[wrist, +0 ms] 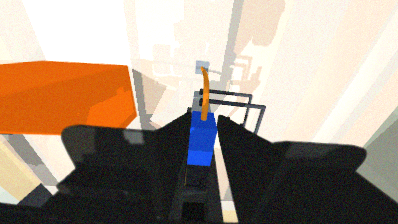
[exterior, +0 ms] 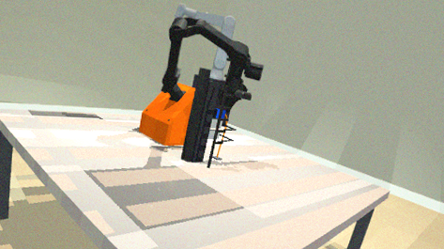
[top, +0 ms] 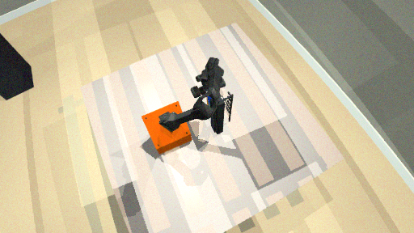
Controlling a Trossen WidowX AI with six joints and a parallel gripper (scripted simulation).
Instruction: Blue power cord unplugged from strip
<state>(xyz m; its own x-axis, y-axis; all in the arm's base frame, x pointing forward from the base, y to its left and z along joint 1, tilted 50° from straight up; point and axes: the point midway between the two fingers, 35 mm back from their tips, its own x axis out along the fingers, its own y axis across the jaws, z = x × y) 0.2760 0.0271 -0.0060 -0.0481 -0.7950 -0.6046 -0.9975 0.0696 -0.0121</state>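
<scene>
The blue plug lies 5 cm to the right of my gripper tip.
</scene>
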